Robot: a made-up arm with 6 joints. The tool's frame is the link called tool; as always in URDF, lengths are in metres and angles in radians.
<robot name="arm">
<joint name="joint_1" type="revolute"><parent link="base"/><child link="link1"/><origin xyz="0.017 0.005 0.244" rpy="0 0 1.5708"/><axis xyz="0 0 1"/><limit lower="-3.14" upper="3.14"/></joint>
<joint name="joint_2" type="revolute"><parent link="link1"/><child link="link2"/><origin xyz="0.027 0.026 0.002" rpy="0 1.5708 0"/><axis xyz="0 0 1"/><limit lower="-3.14" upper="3.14"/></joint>
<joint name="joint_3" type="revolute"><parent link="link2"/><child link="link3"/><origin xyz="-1.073 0.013 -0.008"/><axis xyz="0 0 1"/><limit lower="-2.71" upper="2.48"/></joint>
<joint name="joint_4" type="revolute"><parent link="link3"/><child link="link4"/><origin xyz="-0.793 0.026 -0.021" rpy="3.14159 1.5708 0"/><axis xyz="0 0 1"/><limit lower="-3.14" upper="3.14"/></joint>
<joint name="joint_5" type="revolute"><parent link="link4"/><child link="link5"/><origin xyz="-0.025 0.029 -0.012" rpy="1.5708 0 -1.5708"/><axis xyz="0 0 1"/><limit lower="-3.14" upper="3.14"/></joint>
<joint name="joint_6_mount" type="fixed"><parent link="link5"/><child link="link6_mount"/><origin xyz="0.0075 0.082 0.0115"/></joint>
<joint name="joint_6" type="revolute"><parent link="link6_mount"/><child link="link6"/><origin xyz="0.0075 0.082 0.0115" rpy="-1.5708 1.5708 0"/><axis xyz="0 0 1"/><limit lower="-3.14" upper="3.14"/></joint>
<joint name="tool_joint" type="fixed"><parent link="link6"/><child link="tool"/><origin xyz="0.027 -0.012 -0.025" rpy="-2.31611 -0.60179 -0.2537"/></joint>
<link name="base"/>
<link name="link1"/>
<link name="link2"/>
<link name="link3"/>
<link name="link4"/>
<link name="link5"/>
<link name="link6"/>
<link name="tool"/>
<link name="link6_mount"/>
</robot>
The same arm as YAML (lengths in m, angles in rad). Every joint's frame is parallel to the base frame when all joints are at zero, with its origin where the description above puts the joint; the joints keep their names.
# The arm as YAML. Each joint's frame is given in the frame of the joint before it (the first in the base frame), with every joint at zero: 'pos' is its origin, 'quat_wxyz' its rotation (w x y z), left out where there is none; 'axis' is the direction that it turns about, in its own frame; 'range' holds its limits. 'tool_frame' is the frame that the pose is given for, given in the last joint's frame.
length_unit: m
angle_unit: rad
joints:
  - joint: joint_1
    pos: [0.017, 0.005, 0.244]
    axis: [0.0, 0.0, 1.0]
    range: [-3.14, 3.14]
  - joint: joint_2
    pos: [-0.026, 0.027, 0.002]
    axis: [0.0, 1.0, 0.0]
    range: [-3.14, 3.14]
  - joint: joint_3
    pos: [-0.013, -0.008, 1.073]
    axis: [0.0, 1.0, 0.0]
    range: [-2.71, 2.48]
  - joint: joint_4
    pos: [-0.026, -0.021, 0.793]
    axis: [0.0, 0.0, 1.0]
    range: [-3.14, 3.14]
  - joint: joint_5
    pos: [0.029, 0.025, -0.012]
    axis: [0.0, 1.0, 0.0]
    range: [-3.14, 3.14]
  - joint: joint_6
    pos: [-0.015, 0.023, 0.164]
    axis: [0.0, 0.0, 1.0]
    range: [-3.14, 3.14]
tool_frame:
  pos: [-0.012, -0.027, -0.025]
  quat_wxyz: [0.019727, -0.629418, 0.619162, -0.46913]

